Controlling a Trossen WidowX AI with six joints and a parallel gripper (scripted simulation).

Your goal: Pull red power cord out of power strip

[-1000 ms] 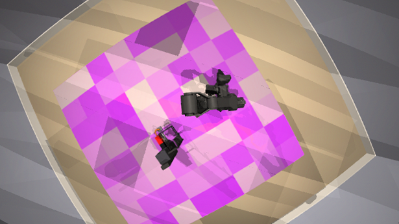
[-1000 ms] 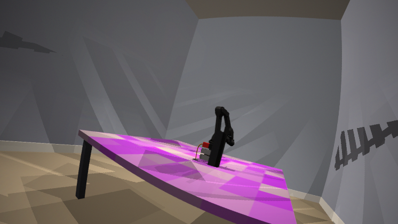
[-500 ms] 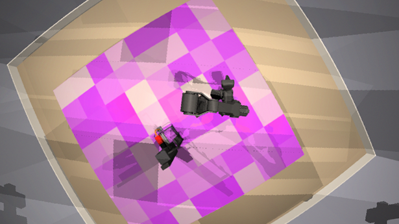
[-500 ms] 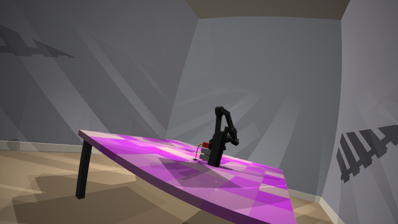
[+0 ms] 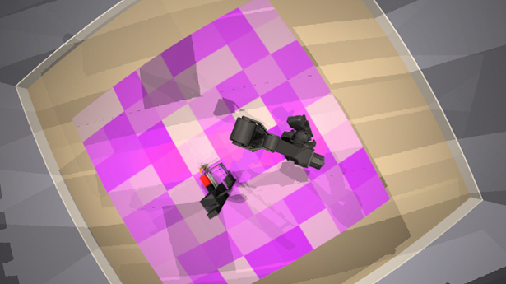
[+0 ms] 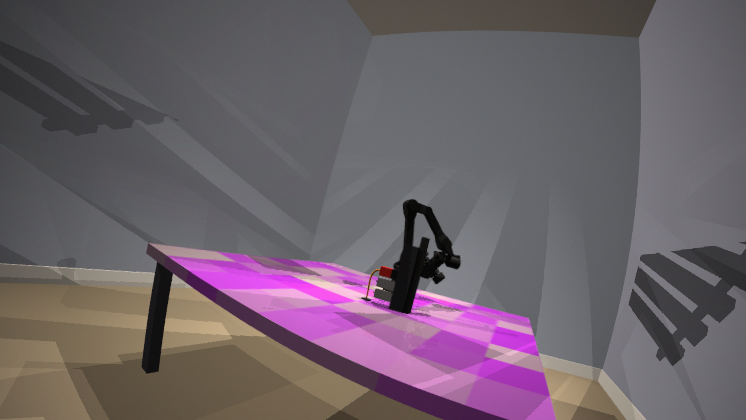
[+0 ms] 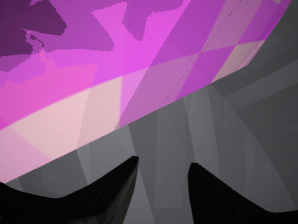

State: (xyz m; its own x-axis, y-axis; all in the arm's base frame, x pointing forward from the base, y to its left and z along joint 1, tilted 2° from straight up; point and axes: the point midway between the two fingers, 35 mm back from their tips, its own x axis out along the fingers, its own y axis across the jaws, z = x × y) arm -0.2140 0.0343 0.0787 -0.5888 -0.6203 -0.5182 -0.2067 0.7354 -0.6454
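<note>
Right now my gripper tip is 500 mm short of the red plug, 90 mm to the right of it and 10 mm below it.
</note>
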